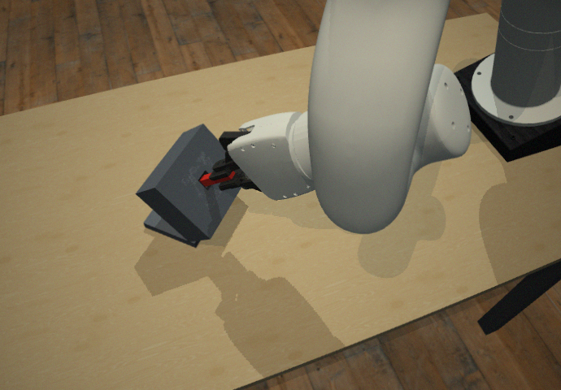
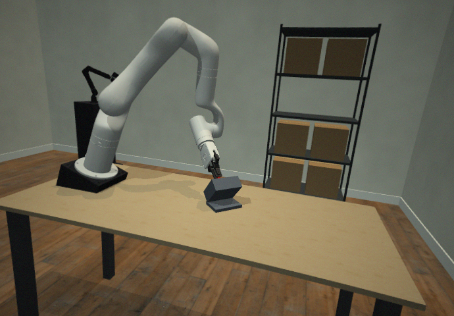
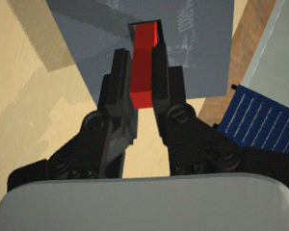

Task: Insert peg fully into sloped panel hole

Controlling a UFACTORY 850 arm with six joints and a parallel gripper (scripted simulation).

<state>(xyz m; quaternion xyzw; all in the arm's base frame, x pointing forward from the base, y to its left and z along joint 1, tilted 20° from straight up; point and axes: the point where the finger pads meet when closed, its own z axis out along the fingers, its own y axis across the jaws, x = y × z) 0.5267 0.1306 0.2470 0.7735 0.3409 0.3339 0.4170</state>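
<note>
Right now my hand is 20 mm to the left of the red peg, 20 mm short of it and 20 mm above it. From my hand the other things lie so: grey base: 120 mm below, 70 mm ahead, 50 mm to the right.
</note>
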